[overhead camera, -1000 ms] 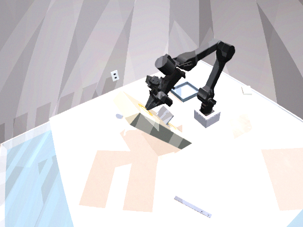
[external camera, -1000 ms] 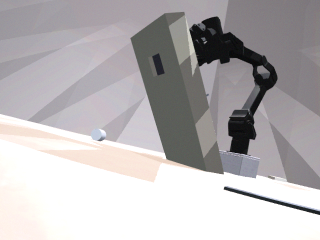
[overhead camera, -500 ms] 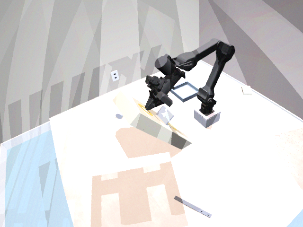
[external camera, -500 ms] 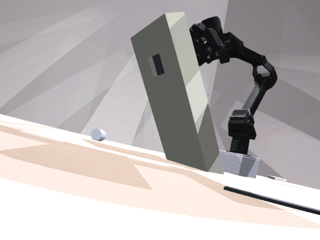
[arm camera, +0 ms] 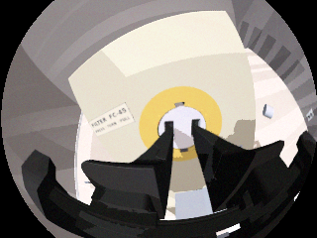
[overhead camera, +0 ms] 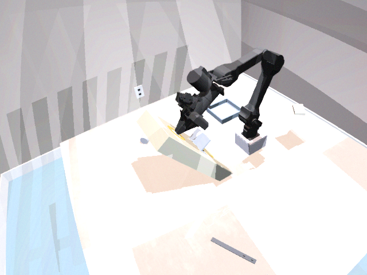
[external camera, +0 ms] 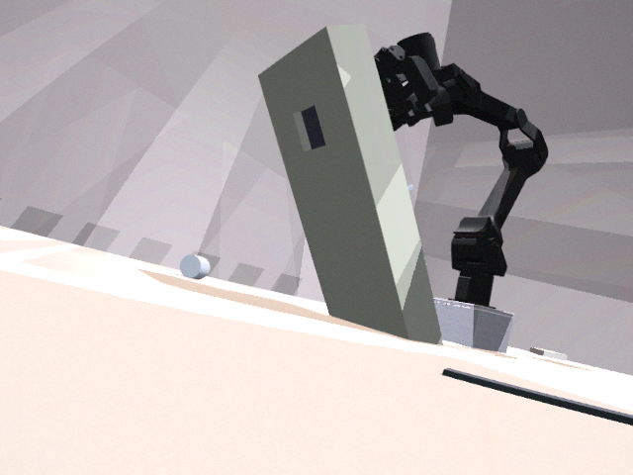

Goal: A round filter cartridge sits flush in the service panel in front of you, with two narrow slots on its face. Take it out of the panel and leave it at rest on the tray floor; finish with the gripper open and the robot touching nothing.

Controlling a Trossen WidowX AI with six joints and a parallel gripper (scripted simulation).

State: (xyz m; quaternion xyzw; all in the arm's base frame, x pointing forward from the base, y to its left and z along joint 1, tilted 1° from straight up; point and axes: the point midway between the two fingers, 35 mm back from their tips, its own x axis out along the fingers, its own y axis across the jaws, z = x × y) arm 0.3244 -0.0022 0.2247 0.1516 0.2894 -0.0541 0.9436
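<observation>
Right now the round filter cartridge is 1 cm below my gripper tip and 1 cm ahead of it. Also, from my gripper tip: service panel: 8 cm below, 3 cm behind; then blue tray: 42 cm behind, 28 cm to the right, 26 cm below; then grey hatch flap: 10 cm below, 9 cm behind.
</observation>
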